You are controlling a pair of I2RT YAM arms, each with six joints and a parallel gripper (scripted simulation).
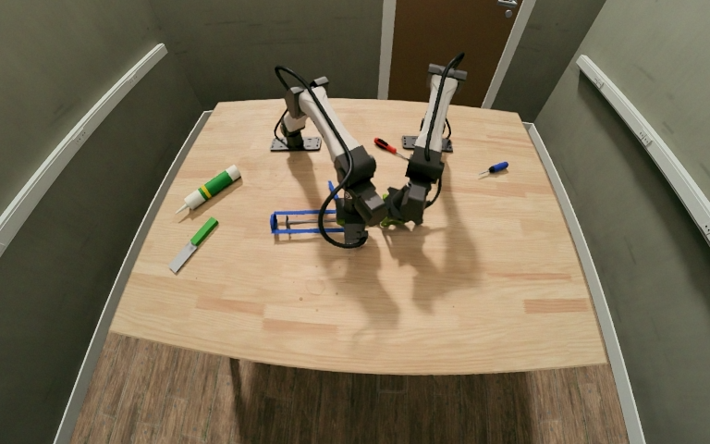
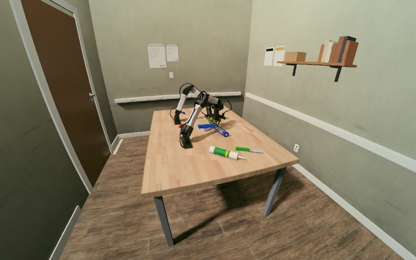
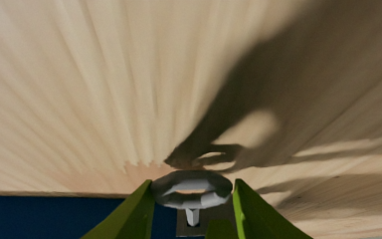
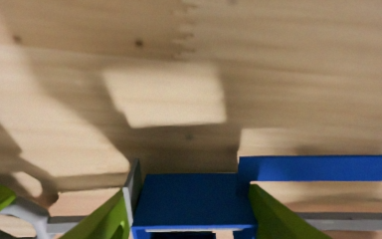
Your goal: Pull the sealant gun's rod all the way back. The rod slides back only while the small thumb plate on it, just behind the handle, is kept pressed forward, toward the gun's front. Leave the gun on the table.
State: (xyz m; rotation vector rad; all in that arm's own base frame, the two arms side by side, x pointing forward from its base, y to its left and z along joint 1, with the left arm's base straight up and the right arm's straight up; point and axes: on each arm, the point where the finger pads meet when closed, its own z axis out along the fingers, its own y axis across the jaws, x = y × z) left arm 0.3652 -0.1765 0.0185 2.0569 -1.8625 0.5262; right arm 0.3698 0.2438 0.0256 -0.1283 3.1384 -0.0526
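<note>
My right gripper is now 5 cm to the left of the grey rod, 2 cm past it and 1 cm above it. Also, from my right hand: green-handled scraper: 52 cm to the right, 6 cm ahead, 2 cm below; then grey thumb plate: 3 cm to the left, 2 cm behind, 1 cm below; then white sealant tube: 53 cm to the right, 14 cm behind.
</note>
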